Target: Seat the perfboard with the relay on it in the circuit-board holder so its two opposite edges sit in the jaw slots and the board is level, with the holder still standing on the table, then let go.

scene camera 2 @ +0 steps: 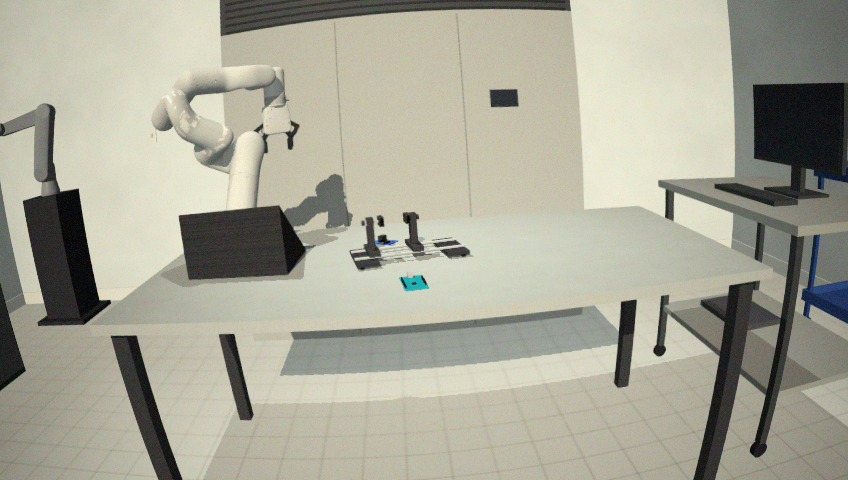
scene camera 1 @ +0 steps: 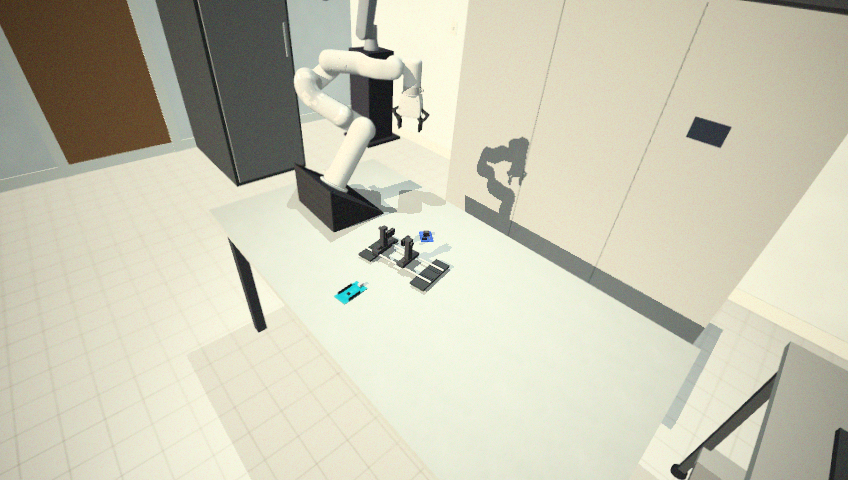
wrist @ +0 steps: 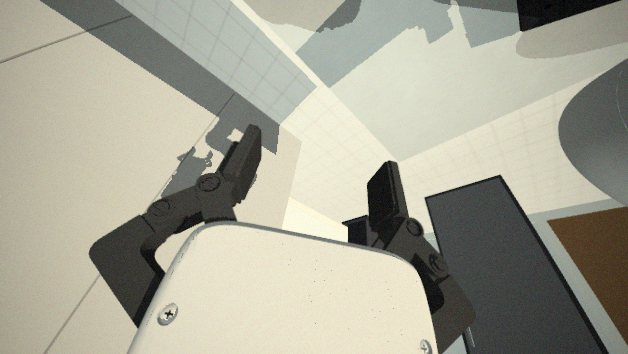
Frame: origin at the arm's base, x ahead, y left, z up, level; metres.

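Where they show: gripper, fingertip midpoint: [scene camera 2: 278,151] [scene camera 1: 409,129] [wrist: 320,157]; arm's base, origin of the base link: [scene camera 2: 239,228] [scene camera 1: 333,185].
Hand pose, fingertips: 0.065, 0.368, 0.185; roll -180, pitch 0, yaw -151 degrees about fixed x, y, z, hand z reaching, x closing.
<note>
Each offset is from my fingertips to the top centre of the thing, as dx, dy, dz. Level surfaces: height alone.
The circuit-board holder {+0.407, -0.387, -0.182} [scene camera 1: 408,252] [scene camera 2: 412,231] stands upright on the table {dz -0.299} [scene camera 1: 505,356] [scene camera 2: 565,261], with two dark jaw posts on thin rails; no board shows between its jaws. A small blue board {+0.343, -0.206, -0.278} [scene camera 1: 426,239] [scene camera 2: 390,242] with a dark block on top, seemingly the perfboard with the relay, lies on the table beside the holder on the wall side. It is partly hidden in scene view 2. My gripper [scene camera 1: 410,128] [scene camera 2: 278,146] [wrist: 320,157] is open and empty, pointing down high above the table's robot-base end, away from holder and boards. Neither shows in the wrist view.
A teal board {+0.408, -0.625, -0.286} [scene camera 1: 349,292] [scene camera 2: 414,284] with black strips lies flat on the holder's other side. The dark wedge-shaped robot base [scene camera 1: 315,196] [scene camera 2: 232,243] stands near the holder. The panelled wall [scene camera 1: 535,118] [scene camera 2: 398,118] rises behind the table. A side desk [scene camera 2: 743,205] carries a monitor [scene camera 2: 797,124].
</note>
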